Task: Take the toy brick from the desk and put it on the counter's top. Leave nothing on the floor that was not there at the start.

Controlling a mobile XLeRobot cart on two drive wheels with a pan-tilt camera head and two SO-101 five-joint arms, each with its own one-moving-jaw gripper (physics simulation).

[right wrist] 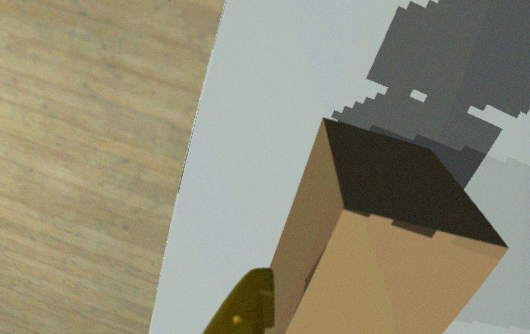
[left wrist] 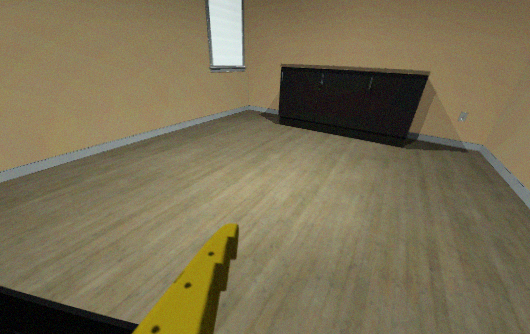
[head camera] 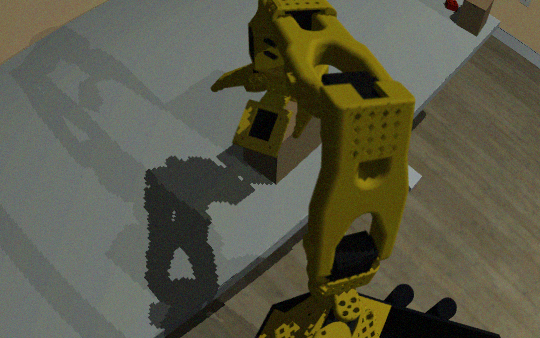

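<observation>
The light grey desk (head camera: pixel 250 230) (right wrist: pixel 235 125) fills much of the head and right wrist views. A small red thing (head camera: pixel 451 5) at its far top right may be the toy brick; it is too small to tell. My right gripper (head camera: pixel 256 112) (right wrist: pixel 266 282) is open and empty above the desk, by a large brown box (head camera: pixel 295 152) (right wrist: pixel 390 280); one jaw shows in the right wrist view, overlapping the box's left edge. My left gripper (left wrist: pixel 231 235) is open and empty over the floor. A dark cabinet (left wrist: pixel 345 102), seemingly the counter, stands far off against the wall.
A smaller brown box (head camera: pixel 475 16) stands beside the red thing. Wooden floor (head camera: pixel 480 150) (left wrist: pixel 300 200) (right wrist: pixel 90 150) lies past the desk's edge. A black cart part (left wrist: pixel 45 315) shows at the lower left of the left wrist view. My right arm hides part of the desk and large box.
</observation>
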